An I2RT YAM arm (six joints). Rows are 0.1 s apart.
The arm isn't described. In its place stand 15 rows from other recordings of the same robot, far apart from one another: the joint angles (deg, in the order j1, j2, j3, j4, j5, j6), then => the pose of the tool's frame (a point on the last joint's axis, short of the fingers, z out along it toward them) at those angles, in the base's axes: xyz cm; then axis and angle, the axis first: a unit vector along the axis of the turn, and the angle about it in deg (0 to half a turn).
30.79, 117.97, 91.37, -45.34, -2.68, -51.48 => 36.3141 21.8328 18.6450 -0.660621 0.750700 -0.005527 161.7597
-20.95, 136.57, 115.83, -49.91, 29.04, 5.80 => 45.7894 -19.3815 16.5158 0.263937 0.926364 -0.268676 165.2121
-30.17, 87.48, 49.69, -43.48, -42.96, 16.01 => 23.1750 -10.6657 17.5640 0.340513 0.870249 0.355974 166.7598
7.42, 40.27, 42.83, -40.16, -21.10, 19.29 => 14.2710 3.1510 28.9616 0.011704 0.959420 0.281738 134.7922
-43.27, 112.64, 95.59, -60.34, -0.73, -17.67 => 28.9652 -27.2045 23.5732 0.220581 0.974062 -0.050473 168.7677
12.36, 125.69, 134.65, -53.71, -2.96, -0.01 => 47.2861 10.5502 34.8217 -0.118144 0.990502 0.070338 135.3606
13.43, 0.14, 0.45, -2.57, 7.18, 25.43 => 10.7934 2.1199 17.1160 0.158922 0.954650 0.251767 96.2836
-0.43, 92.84, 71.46, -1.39, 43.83, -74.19 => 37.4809 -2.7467 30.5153 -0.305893 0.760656 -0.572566 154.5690
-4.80, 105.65, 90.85, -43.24, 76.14, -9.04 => 38.2849 -6.6833 29.3122 0.143130 0.770600 -0.621039 163.4722
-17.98, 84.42, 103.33, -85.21, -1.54, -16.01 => 23.8761 -7.6480 41.2067 0.014354 0.998724 -0.048418 156.9016
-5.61, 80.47, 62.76, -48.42, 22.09, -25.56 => 26.8617 -3.9837 25.8650 -0.128677 0.962804 -0.237595 163.3081
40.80, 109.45, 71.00, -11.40, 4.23, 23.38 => 31.0339 26.4409 17.3377 -0.136285 0.977544 0.160727 143.9993
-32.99, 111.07, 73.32, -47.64, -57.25, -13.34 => 31.2268 -16.7015 16.4342 0.133982 0.889433 0.436988 154.4923
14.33, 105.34, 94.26, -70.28, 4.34, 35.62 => 34.7773 8.6060 27.1638 0.187535 0.982255 -0.002453 170.3427
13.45, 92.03, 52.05, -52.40, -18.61, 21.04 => 24.1634 6.9470 15.8249 -0.068809 -0.986493 -0.148651 172.2595
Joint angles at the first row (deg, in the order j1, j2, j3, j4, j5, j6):
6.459 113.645 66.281 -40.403 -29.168 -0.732
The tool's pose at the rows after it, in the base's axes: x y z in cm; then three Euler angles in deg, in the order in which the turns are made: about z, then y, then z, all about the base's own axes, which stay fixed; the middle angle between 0 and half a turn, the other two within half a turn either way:
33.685 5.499 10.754 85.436 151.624 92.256
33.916 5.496 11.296 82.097 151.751 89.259
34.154 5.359 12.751 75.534 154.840 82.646
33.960 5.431 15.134 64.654 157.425 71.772
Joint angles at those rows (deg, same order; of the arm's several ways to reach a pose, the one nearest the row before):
6.438 114.147 66.237 -39.834 -28.294 0.186
6.416 113.383 66.545 -39.332 -28.009 0.209
6.481 111.153 67.308 -39.746 -24.382 0.755
7.026 107.045 67.724 -40.621 -20.316 1.715

